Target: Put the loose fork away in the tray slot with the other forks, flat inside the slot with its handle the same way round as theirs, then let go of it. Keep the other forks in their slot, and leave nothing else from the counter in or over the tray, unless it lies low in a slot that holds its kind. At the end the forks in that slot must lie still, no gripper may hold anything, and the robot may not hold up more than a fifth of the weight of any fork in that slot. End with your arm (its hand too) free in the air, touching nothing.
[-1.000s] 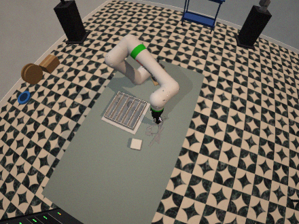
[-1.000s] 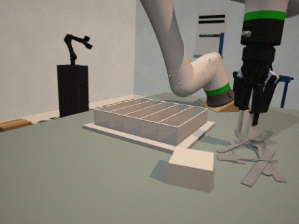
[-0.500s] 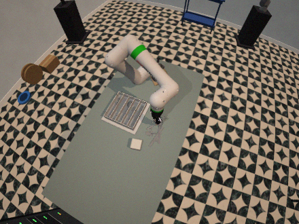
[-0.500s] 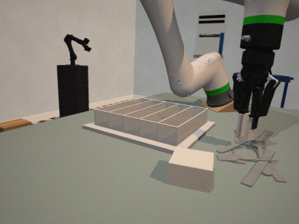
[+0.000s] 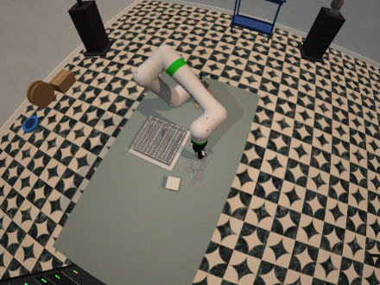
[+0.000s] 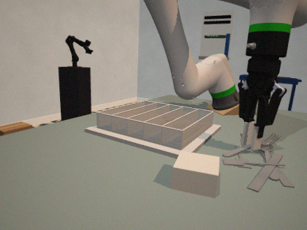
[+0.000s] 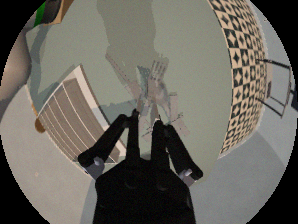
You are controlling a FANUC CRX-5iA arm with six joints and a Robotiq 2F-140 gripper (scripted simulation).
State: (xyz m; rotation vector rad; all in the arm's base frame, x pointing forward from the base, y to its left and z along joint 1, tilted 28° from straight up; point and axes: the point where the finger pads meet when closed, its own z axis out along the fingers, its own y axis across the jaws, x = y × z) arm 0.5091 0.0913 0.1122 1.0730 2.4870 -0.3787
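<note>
My hand is 280 mm to the left of the slotted tray and 80 mm past it. From my hand the other things lie so: cream block (210 mm ahead, 130 mm to the right, 20 mm below).
</note>
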